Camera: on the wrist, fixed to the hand. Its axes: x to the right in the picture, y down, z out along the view.
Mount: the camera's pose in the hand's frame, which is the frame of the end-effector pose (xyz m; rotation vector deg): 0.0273 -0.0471 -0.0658 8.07 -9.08 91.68
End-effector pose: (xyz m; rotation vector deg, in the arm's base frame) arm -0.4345 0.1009 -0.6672 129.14 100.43 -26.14
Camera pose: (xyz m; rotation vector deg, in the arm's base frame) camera -0.4679 0.1619 -0.6176 154.77 -25.17 -17.97
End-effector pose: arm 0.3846 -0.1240 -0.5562 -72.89 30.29 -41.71
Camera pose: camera 0.3467 -0.1936 -0.5244 -25.32 62.45 38.14
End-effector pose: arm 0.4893 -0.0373 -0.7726 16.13 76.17 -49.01
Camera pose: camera 0.4090 -0.0379 -0.8016 65.43 30.63 22.93
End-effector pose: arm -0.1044 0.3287 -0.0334 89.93 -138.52 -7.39
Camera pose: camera -0.0561 0.2886 0.0245 -38.39 -172.16 13.26
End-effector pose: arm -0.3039 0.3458 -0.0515 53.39 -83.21 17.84
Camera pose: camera -0.2208 0.3526 -0.0332 -19.00 -118.59 86.85
